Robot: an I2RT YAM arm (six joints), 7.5 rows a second.
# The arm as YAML. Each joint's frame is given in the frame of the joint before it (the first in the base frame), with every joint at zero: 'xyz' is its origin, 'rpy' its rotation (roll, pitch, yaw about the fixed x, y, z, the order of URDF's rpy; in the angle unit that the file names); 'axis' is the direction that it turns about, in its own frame. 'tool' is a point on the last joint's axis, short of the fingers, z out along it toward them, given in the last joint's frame.
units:
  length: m
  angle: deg
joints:
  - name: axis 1
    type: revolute
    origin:
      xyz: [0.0, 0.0, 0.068]
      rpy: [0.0, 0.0, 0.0]
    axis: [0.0, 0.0, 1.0]
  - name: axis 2
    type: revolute
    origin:
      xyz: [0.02, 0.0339, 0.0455]
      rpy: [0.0, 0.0, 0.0]
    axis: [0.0, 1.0, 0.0]
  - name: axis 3
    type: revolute
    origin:
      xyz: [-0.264, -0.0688, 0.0]
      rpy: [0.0, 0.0, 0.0]
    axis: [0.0, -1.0, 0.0]
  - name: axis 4
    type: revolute
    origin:
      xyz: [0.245, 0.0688, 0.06]
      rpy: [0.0, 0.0, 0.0]
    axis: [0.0, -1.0, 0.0]
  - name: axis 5
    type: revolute
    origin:
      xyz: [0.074, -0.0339, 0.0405]
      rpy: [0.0, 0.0, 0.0]
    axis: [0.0, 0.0, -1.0]
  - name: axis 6
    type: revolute
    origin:
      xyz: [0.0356, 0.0, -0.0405]
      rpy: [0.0, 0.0, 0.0]
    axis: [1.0, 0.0, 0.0]
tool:
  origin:
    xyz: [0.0, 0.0, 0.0]
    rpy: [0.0, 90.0, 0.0]
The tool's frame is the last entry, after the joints.
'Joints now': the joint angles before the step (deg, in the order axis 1, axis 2, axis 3, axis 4, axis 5, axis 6). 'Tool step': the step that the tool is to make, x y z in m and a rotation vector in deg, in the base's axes. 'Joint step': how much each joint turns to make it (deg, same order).
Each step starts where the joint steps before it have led.
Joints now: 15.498 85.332 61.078 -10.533 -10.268 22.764
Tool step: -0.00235 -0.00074 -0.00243 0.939 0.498 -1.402
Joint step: 0.048 -0.467 -1.002 0.602 0.600 1.705
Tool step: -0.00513 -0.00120 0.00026 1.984 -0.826 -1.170
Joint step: 0.045 -1.464 -1.859 2.076 0.067 2.110
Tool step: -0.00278 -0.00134 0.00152 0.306 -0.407 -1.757
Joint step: 0.059 -0.881 -0.639 0.410 1.428 1.151
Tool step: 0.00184 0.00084 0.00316 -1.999 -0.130 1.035
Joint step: 0.083 0.429 1.372 -1.664 0.259 -2.185
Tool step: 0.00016 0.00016 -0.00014 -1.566 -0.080 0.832
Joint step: 0.039 0.147 0.312 -0.749 0.179 -1.729
